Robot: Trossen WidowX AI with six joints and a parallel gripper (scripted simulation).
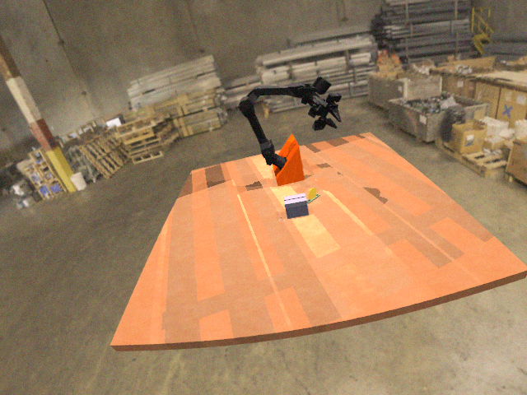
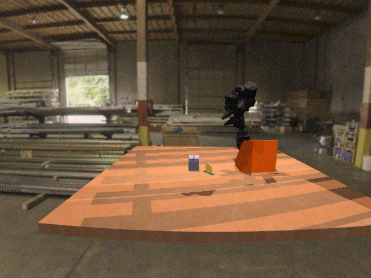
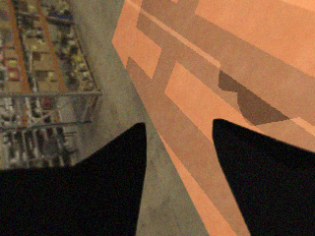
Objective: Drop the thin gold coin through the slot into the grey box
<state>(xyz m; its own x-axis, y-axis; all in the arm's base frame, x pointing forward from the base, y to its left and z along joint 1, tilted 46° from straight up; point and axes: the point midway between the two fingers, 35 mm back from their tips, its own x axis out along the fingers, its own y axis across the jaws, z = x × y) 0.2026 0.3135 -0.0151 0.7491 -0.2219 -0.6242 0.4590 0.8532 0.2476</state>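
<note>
Right now the gold coin is 28 cm below my gripper tip, 16 cm to the right of it and 3 cm ahead of it.
</note>
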